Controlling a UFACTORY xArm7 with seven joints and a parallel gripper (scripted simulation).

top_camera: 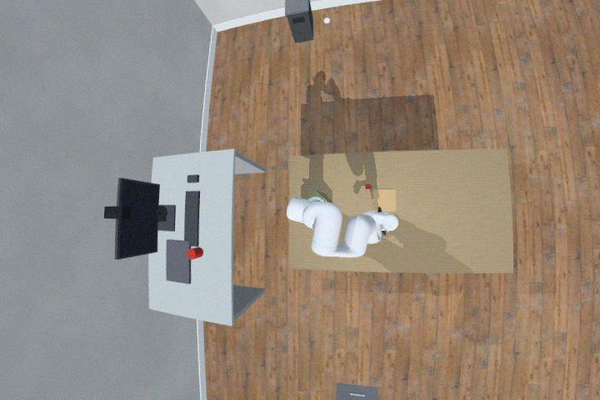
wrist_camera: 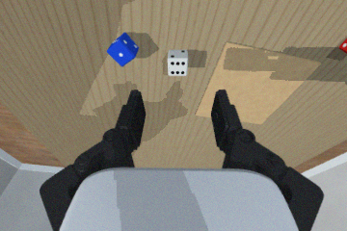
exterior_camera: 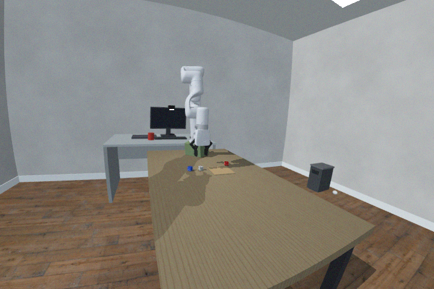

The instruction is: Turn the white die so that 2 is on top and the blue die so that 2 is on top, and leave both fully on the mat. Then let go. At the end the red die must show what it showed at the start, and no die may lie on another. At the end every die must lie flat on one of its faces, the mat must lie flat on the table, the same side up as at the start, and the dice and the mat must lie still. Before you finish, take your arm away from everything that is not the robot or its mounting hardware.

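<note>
Right now the white die is 10 cm below my hand and 1 cm ahead of it. Also, from my hand: red die: 21 cm to the left, 10 cm below, 7 cm behind; tan mat: 13 cm to the left, 11 cm below, 4 cm ahead; blue die: 10 cm below, 7 cm to the right, 1 cm ahead.
</note>
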